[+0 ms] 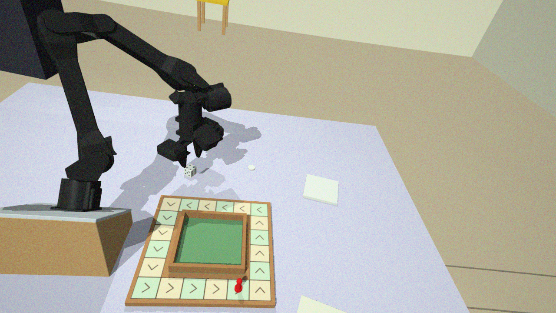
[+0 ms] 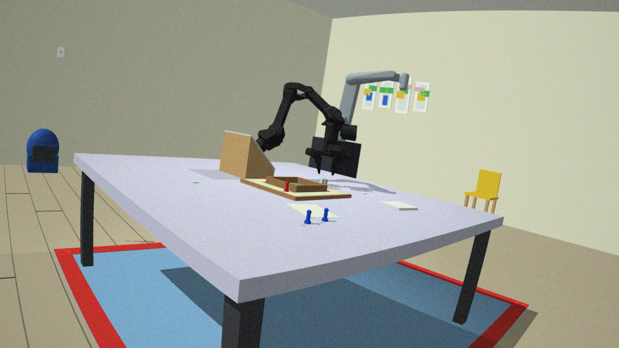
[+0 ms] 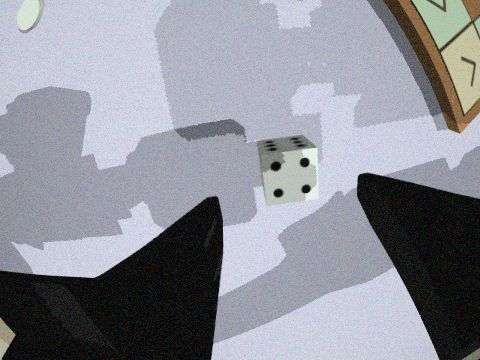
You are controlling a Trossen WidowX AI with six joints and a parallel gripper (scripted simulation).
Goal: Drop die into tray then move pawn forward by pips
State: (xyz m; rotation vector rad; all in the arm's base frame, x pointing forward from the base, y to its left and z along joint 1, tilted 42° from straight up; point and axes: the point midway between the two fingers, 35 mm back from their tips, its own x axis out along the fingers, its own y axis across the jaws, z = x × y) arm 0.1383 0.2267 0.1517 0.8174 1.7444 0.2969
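Right now my gripper tip is 30 mm above the white die. From my gripper tip the other things lie so: green dice tray 130 mm ahead, 230 mm to the right, 40 mm below; then red pawn 210 mm ahead, 330 mm to the right, 10 mm below; then white card 380 mm ahead, 40 mm to the left, 40 mm below.
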